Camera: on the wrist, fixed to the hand. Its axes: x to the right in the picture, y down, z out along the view.
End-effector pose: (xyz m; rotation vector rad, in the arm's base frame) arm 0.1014 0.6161 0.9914 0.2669 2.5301 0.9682
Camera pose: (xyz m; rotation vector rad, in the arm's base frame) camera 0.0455 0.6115 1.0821 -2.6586 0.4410 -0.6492
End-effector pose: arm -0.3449 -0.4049 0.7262 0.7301 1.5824 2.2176
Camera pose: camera -0.4103 -0.4817 0.7606 -1.5118 0.7315 -0.3021
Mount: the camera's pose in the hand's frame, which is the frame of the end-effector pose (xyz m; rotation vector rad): 0.0203 0.0559 -0.0885 0.1554 0.5352 -3.0716
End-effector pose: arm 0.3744 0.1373 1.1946 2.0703 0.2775 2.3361
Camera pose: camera 0.2908 0.0735 1.2124 -0.4664 1.5427 0.2518
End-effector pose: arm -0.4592 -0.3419 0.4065 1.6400 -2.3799 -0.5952
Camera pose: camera -0.4810 -0.3627 0.5088 -2.4866 -1.6169 -0.1166
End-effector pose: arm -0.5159 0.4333 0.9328 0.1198 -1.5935 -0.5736
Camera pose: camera -0.4190 0.4480 0.9749 -2.2438 -0.4248 1.7733
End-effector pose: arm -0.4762 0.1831 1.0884 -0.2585 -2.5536 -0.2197
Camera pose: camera -0.4345 0.2215 1.1787 2.8648 -0.1799 -0.7269
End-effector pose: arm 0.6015 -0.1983 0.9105 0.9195 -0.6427 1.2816
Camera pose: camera 0.5433 -0.1104 0.8943 0.5096 1.2511 -1.2997
